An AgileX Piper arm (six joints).
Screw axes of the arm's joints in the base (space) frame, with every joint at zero. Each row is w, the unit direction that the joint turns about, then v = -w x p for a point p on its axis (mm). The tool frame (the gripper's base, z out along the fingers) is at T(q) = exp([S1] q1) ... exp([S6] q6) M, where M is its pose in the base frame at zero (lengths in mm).
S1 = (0, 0, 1, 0.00, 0.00, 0.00)
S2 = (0, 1, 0, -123.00, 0.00, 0.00)
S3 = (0, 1, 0, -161.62, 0.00, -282.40)
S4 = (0.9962, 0, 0.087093, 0.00, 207.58, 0.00)
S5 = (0, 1, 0, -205.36, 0.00, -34.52)
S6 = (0.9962, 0, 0.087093, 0.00, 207.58, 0.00)
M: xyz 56.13 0.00 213.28 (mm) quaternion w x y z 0.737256 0 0.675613 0
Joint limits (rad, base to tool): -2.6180..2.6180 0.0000..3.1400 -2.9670..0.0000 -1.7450..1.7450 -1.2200..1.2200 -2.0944..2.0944
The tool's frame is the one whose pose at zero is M.
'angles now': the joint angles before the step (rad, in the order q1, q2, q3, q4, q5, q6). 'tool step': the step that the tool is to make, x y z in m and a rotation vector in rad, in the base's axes. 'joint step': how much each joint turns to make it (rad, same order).
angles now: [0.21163, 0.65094, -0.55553, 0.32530, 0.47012, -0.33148]
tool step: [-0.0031, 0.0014, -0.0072, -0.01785, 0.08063, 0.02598]
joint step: [-0.00015, 0.00521, 0.00166, 0.00014, 0.08009, -0.00111]
